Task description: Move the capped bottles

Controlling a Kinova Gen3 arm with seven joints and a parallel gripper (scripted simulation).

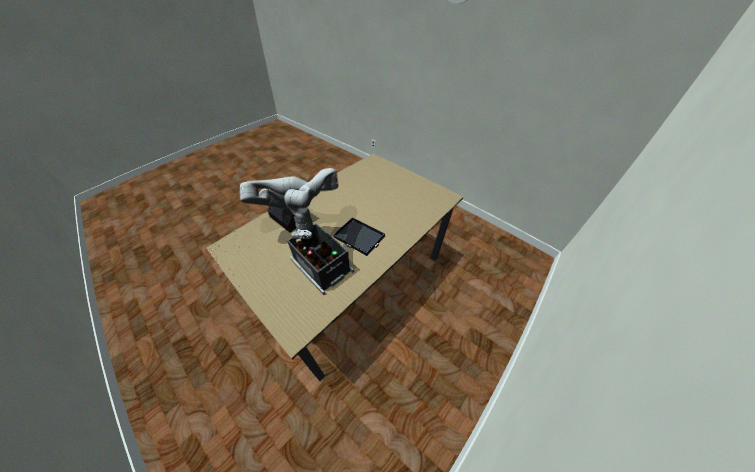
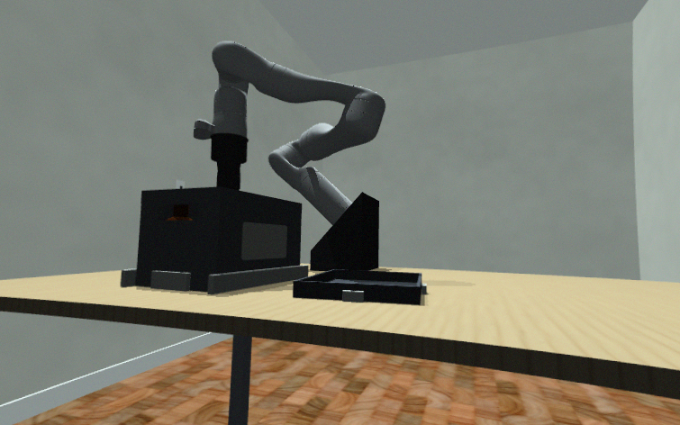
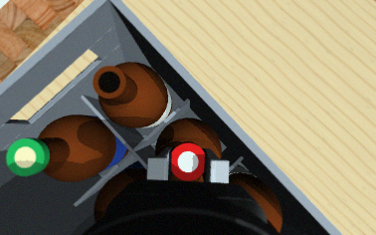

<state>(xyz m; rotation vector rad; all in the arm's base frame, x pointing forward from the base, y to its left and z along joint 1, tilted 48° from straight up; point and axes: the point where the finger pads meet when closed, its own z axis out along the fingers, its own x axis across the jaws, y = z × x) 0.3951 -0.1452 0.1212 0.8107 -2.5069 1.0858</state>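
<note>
Right now the dark crate is 60 mm below my hand, 40 mm to the left of it and 10 mm ahead of it. From my hand the other things lie so: black tray: 340 mm to the left, 140 mm below, 30 mm ahead; green-capped bottle: 100 mm ahead, 70 mm to the left, 60 mm below.
</note>
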